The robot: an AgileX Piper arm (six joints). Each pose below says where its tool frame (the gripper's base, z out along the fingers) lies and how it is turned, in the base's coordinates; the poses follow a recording.
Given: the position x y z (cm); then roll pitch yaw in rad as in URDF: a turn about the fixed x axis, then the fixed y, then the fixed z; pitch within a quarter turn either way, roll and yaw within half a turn.
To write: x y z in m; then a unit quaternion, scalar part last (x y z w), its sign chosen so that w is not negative. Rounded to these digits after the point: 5 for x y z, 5 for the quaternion.
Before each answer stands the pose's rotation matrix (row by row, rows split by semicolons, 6 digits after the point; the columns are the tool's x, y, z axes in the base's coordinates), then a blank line. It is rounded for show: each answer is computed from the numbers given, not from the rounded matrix.
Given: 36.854 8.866 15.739 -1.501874 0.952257 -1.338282
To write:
0.133611 -0.120273 0.983709; -0.564242 0.806789 0.175279; -0.814726 -0.578469 0.039933

0.36854 0.08866 0.15739 -0.26781 0.63899 -0.15774 0.70362
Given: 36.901 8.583 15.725 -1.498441 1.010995 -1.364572
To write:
0.108734 -0.102296 0.988793; -0.519766 0.842039 0.144270; -0.847361 -0.529628 0.038388

0.36901 0.08583 0.15725 -0.23891 0.65094 -0.14800 0.70519
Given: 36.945 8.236 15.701 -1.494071 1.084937 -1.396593
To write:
0.080937 -0.077325 0.993715; -0.459901 0.881614 0.106060; -0.884274 -0.465595 0.035793

0.36945 0.08236 0.15701 -0.20219 0.66424 -0.13532 0.70681
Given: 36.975 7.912 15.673 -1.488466 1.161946 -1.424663
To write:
0.057889 -0.051799 0.996978; -0.393317 0.916698 0.070466; -0.917578 -0.396208 0.032694

0.36975 0.07912 0.15673 -0.16469 0.67567 -0.12053 0.70839
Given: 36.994 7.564 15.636 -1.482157 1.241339 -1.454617
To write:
0.037503 -0.021327 0.999069; -0.321349 0.946411 0.032265; -0.946218 -0.322259 0.028640

0.36994 0.07564 0.15636 -0.12495 0.68561 -0.10574 0.70932
